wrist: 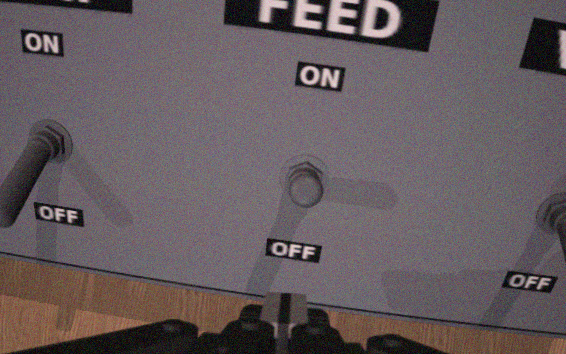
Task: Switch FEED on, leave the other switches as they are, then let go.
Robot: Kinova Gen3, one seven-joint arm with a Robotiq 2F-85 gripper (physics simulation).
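Places are measured from the arm's base along level axes (x down, y left, z ahead), in metres.
Where they show: gripper, fingertip midpoint: [284,321].
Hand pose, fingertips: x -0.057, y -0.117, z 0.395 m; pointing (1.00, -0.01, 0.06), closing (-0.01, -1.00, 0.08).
Note:
Each offset is from my fingertips to the centre of the thing. "*": to the spot under its first point. Level surfaces: height alone.
The FEED switch lever @(* dx -0.002, dy -0.001, dz +0.046 m) [306,189] is seen almost end-on, its round tip just below its collar, between its ON label @(* dx +0.024, dy -0.001, dz +0.093 m) [320,77] and OFF label @(* dx +0.066, dy -0.001, dz +0.018 m) [293,250]. It is tilted higher than the left neighbour's lever, and its shadow runs nearly straight right. The FEED nameplate @(* dx +0.013, dy -0.002, dz +0.113 m) [330,20] is cut by the top edge. The left neighbour's lever @(dx +0.028, dy +0.119, dz +0.035 m) [24,177] slants down beside its OFF label [59,214]. My gripper [284,321] is shut and empty at the bottom centre, below the FEED lever in the view and apart from it.
A third switch @(* dx +0.042, dy -0.114, dz +0.051 m) [551,215] is cut by the right edge, its lever pointing down, with an OFF label [529,282] below. The grey panel @(dx +0.076, dy +0.059, dz +0.127 m) [175,150] ends at a slanting lower edge, with a wooden surface @(dx +0.144 m) [125,285] beyond it. Shadows fall across the panel.

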